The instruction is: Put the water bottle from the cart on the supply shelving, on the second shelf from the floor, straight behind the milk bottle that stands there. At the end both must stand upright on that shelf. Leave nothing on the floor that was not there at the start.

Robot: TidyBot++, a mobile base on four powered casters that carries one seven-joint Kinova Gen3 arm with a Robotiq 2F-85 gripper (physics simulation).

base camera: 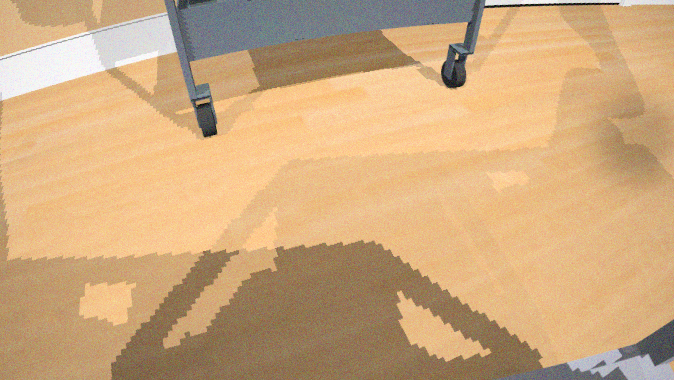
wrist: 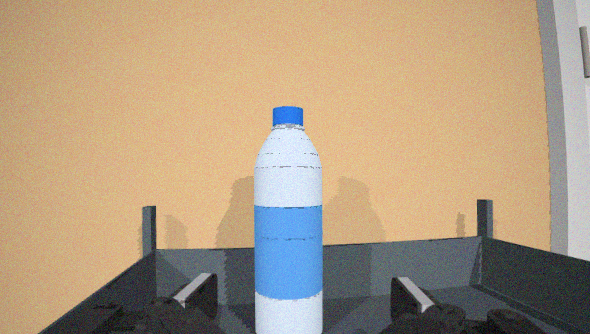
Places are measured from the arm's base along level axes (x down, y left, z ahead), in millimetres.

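Pixels of known places: gripper, fingertip midpoint: (wrist: 303, 295).
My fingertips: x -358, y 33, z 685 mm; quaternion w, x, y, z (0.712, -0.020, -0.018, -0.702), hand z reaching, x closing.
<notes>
Behind a point stands the place of what it marks.
The water bottle (wrist: 288, 220) {x -379, y 54, z 797 mm}, white with a blue cap and a blue label, stands upright in the cart's grey tray in the wrist view. Its base is cut off by the lower edge of the view. My gripper (wrist: 303, 295) {x -357, y 33, z 685 mm} is open, with one finger to the left and one to the right of the bottle's line, and a gap on each side. Whether the bottle stands between the fingertips or a little beyond them is hard to tell. The cart (base camera: 325, 25) {x 250, y -38, z 592 mm} (wrist: 425, 260) {x -306, y -109, z 946 mm} shows in both views. The supply shelving and the milk bottle do not show.
The cart's legs end in black casters (base camera: 207, 119) {x 358, y 136, z 543 mm} (base camera: 453, 73) {x 363, y -261, z 649 mm} on the wooden floor. The tray has raised side walls and corner posts (wrist: 149, 227) {x -360, y 221, z 858 mm} (wrist: 484, 218) {x -358, y -197, z 966 mm}. An orange wall stands behind the cart, with a white door frame at the right. Shadows lie across the floor.
</notes>
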